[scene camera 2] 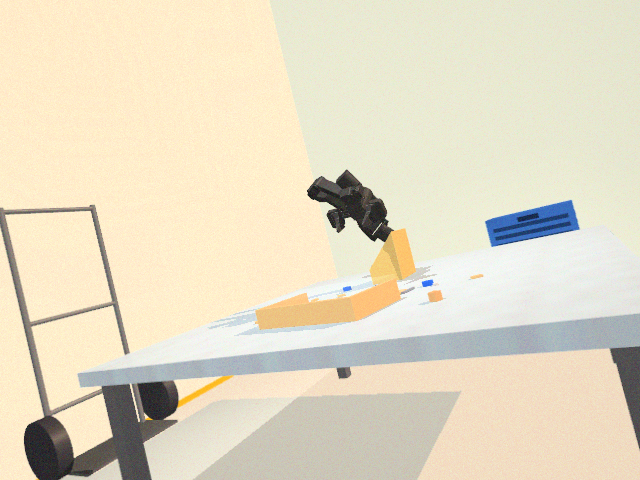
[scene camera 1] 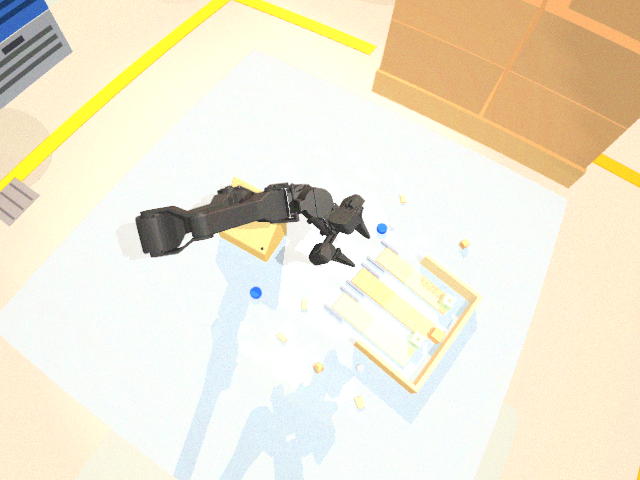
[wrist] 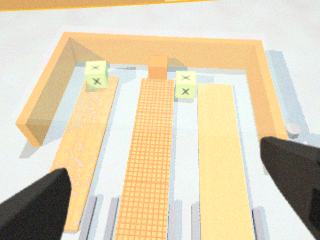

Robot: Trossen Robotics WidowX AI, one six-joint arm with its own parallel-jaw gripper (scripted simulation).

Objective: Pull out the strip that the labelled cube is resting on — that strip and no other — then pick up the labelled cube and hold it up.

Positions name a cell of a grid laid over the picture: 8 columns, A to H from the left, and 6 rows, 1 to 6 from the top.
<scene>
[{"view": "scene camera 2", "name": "gripper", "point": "E3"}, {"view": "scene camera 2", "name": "u-shaped orange tray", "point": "E4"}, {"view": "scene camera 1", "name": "gripper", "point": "E4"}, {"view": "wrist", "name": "gripper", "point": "E5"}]
</scene>
